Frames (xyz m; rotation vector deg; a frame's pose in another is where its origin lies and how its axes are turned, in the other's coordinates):
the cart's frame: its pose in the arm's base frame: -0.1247 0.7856 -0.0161 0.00 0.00 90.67
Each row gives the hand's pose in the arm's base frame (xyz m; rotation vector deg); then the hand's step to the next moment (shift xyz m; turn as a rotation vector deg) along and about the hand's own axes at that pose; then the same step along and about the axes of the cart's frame.
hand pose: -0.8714 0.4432 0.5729 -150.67 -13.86 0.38
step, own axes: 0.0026 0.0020 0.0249 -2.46 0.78 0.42
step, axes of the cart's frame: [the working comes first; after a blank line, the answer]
step, axes of the arm's base frame: 0.0017 0.0106 -0.0227 -2.31 -0.90 -0.84

0.0106 -0.0018 -0.0227 -0.87 2.32 -0.84
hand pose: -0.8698 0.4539 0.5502 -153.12 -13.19 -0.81
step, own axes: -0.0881 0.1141 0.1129 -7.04 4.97 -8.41
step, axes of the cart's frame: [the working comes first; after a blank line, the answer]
step, axes of the arm's base frame: -0.0713 -0.0648 -0.1557 -5.89 -9.23 5.01

-0.0640 0.0720 -0.1557 -9.16 6.00 5.01
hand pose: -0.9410 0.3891 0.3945 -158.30 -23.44 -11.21
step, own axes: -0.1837 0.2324 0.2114 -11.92 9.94 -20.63
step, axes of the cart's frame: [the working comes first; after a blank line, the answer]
step, axes of the arm's base frame: -0.0859 -0.1824 -0.3030 -10.05 -19.24 13.97

-0.1813 0.0880 -0.3030 -19.13 10.27 13.97
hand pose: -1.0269 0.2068 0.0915 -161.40 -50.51 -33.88
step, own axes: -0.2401 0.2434 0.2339 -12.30 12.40 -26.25
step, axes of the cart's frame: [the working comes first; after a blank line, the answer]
step, axes of the arm's base frame: 0.0351 -0.2691 -0.3129 -10.77 -22.79 18.94

-0.2695 -0.0319 -0.3129 -22.67 11.04 18.94
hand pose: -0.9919 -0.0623 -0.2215 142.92 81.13 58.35
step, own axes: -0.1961 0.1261 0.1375 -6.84 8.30 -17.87
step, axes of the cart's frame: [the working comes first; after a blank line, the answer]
step, axes of the arm's base frame: 0.1057 -0.1949 -0.1552 -6.91 -14.22 13.60

-0.1962 -0.1034 -0.1552 -14.14 7.07 13.60
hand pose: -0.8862 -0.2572 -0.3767 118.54 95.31 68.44
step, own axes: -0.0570 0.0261 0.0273 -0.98 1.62 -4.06
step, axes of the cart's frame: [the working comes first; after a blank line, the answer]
step, axes of the arm's base frame: 0.0364 -0.0514 -0.0266 -1.74 -2.63 3.18

-0.0518 -0.0358 -0.0266 -2.61 1.77 3.18
